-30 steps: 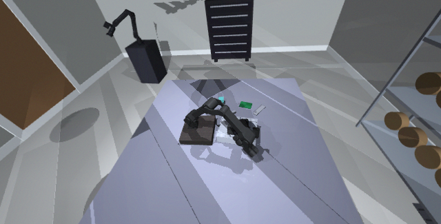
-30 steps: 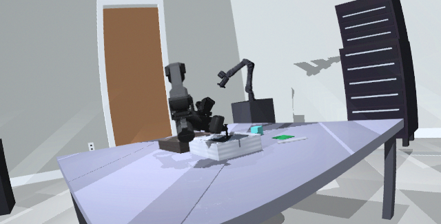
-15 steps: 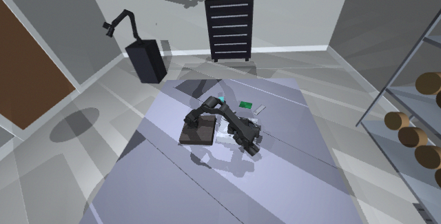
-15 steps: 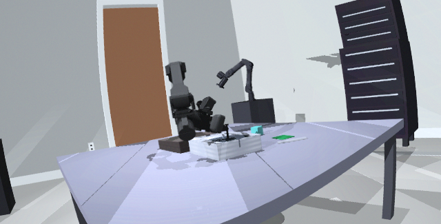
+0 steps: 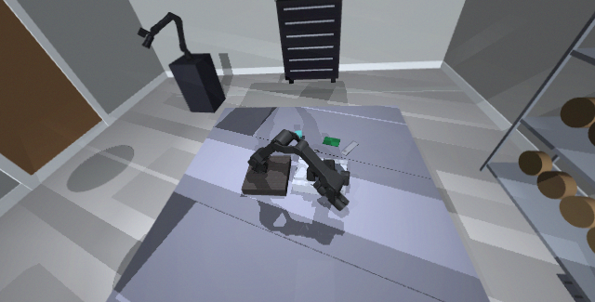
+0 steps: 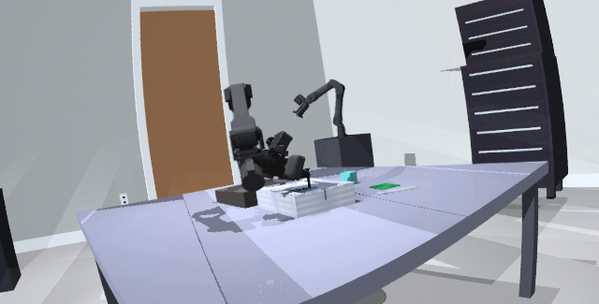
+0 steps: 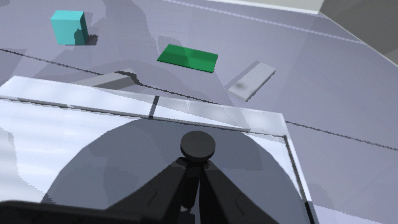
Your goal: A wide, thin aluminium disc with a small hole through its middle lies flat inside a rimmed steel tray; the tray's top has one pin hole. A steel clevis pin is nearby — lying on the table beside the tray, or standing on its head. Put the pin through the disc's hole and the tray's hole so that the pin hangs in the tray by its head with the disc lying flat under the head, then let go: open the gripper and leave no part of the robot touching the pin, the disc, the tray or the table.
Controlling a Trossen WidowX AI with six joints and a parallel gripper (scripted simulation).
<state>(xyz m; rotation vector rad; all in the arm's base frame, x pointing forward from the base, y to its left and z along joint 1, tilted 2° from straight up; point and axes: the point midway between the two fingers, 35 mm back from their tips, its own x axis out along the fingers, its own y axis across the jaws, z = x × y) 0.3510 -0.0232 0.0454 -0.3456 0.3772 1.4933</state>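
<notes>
Right now the clevis pin is 1 cm below my gripper tip. Also, from my gripper tip: disc 4 cm below; then pale flat bar 24 cm to the left, 10 cm ahead, 9 cm below; then steel tray 5 cm below, 4 cm behind.
</notes>
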